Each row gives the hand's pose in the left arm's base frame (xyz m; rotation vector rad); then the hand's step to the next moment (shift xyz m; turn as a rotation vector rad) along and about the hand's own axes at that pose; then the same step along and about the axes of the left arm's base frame.
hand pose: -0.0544 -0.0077 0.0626 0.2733 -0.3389 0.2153
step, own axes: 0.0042 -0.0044 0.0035 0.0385 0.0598 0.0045
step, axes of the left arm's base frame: 0.0039 -0.0045 0.0037 0.0190 0.0611 0.0313
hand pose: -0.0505 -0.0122 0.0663 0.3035 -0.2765 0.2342
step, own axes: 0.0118 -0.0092 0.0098 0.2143 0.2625 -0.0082
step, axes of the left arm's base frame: 0.0112 -0.0095 0.0101 0.1324 0.2857 0.1254
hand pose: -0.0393 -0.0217 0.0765 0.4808 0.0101 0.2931
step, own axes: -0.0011 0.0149 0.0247 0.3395 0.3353 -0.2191
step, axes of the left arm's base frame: -0.0032 0.0011 0.0287 0.2158 0.4782 -0.0211
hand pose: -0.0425 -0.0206 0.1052 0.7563 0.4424 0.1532
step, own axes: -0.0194 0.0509 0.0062 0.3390 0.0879 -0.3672
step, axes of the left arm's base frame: -0.0135 0.0272 0.0456 0.1445 0.3927 -0.2870
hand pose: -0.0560 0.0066 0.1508 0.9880 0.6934 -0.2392
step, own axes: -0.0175 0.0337 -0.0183 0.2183 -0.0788 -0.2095
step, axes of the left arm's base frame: -0.0048 0.0315 0.0276 0.0389 0.1567 -0.2677
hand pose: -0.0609 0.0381 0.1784 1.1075 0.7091 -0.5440
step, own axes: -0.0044 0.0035 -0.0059 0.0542 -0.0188 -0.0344
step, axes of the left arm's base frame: -0.0019 0.0070 0.0038 0.0144 0.0228 -0.0612
